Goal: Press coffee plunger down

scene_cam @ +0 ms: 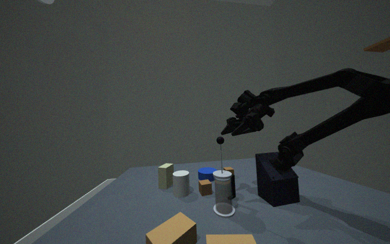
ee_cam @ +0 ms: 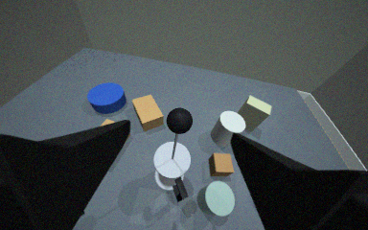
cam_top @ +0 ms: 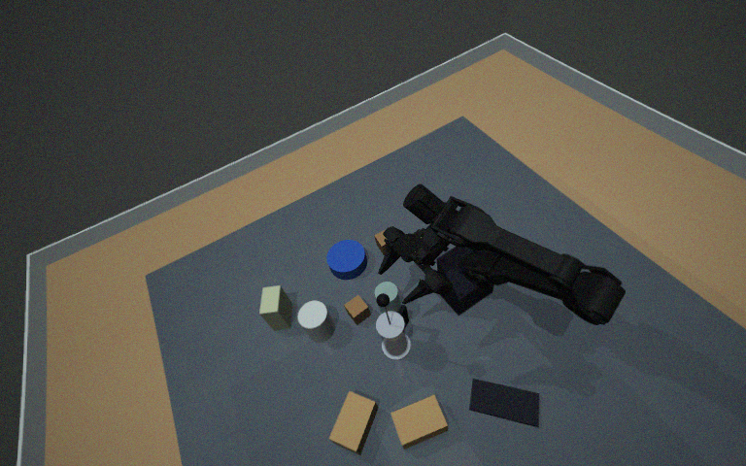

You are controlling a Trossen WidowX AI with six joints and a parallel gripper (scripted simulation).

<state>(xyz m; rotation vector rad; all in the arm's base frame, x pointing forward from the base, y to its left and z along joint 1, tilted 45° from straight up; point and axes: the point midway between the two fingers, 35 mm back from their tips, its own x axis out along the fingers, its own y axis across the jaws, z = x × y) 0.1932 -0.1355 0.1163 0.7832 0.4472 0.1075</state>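
Now: gripper tip 1 cm short of the coffee press, 1 cm to the left of it and 15 cm above it. Also, from my gripper tip: dark slab: 8 cm behind, 27 cm to the left, 28 cm below; white cylinder: 16 cm ahead, 18 cm to the right, 23 cm below.
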